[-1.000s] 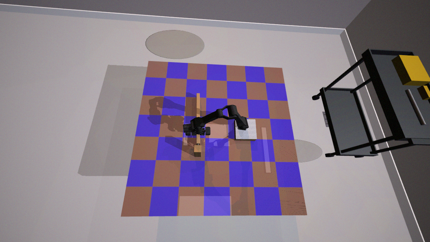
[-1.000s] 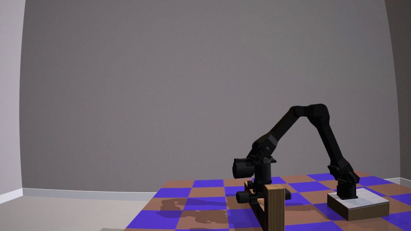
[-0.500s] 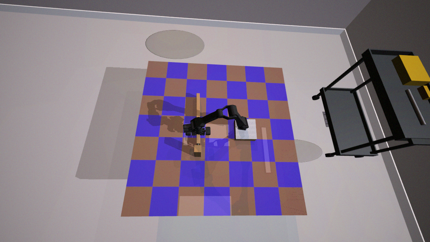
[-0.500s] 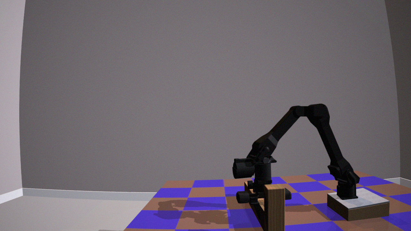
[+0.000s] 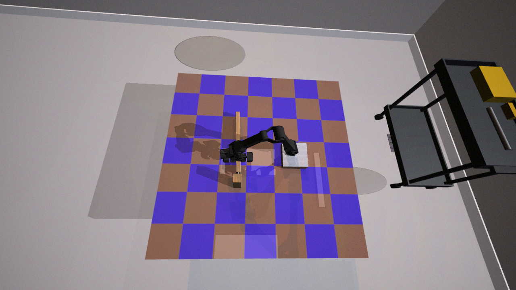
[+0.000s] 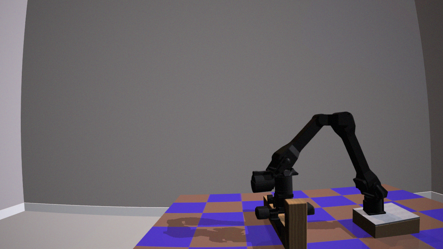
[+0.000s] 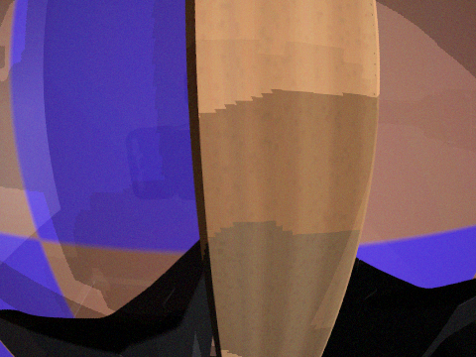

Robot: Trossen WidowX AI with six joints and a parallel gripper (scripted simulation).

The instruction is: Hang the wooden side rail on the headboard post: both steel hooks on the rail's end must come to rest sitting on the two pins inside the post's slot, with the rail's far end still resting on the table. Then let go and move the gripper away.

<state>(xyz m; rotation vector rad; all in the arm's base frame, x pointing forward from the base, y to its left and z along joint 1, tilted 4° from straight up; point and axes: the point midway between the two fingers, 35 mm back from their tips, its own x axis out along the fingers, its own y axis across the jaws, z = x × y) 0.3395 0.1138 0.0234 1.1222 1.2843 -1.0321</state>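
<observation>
Now: gripper tip 15 cm to the right of the wooden headboard post, 7 cm below it and 2 cm past it.
</observation>
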